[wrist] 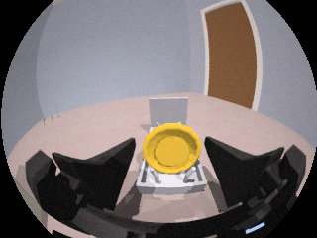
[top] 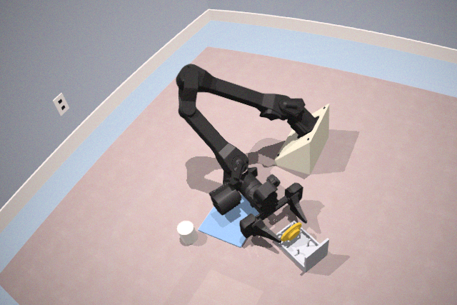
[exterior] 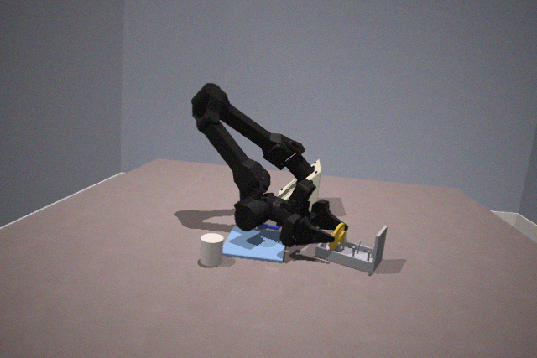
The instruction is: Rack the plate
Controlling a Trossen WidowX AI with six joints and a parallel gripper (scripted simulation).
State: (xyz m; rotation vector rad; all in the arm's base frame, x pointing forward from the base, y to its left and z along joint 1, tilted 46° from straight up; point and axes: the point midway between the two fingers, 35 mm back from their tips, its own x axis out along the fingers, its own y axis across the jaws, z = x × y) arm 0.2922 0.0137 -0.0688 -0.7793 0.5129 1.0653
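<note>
Now: gripper tip 10 mm to the left of the yellow plate and 10 mm above it. From my gripper tip the other things lie so: blue mat: 180 mm to the right, 50 mm below; dish rack: 30 mm below, 20 mm to the left, 10 mm ahead; blue spoon: 190 mm to the right, 110 mm behind, 50 mm below.
</note>
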